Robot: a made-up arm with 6 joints.
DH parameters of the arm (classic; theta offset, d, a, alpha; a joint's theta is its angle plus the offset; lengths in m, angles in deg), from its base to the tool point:
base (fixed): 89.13 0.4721 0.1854 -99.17
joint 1: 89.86 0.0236 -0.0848 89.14
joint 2: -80.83 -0.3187 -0.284 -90
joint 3: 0 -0.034 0.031 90
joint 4: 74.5 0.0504 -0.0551 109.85
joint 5: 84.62 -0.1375 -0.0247 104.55
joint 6: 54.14 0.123 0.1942 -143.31
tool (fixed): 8.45 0.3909 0 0
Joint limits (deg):
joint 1: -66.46..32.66
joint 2: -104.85..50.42
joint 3: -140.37..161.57
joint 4: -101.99..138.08
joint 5: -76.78..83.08
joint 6: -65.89..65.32
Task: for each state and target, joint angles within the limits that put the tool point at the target. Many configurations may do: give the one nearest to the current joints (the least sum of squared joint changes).
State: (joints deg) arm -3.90 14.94 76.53 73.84 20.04 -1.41
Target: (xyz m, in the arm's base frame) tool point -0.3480 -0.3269 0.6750
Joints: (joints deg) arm 13.24 14.73 67.53 86.64 23.14 -10.14
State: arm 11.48 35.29 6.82 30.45 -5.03 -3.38
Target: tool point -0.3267 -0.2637 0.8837
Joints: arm 13.34 4.26 28.32 17.06 9.56 22.17
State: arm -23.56 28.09 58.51 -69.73 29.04 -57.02
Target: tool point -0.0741 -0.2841 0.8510
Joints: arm -22.24 48.51 43.65 -58.40 42.13 -28.46
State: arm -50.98 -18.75 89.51 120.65 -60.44 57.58
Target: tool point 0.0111 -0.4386 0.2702
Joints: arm -20.51 -17.27 68.11 112.36 -72.41 55.52
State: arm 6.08 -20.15 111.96 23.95 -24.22 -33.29
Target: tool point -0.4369 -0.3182 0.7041
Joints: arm 13.70 -23.64 114.57 15.56 -20.66 -23.78
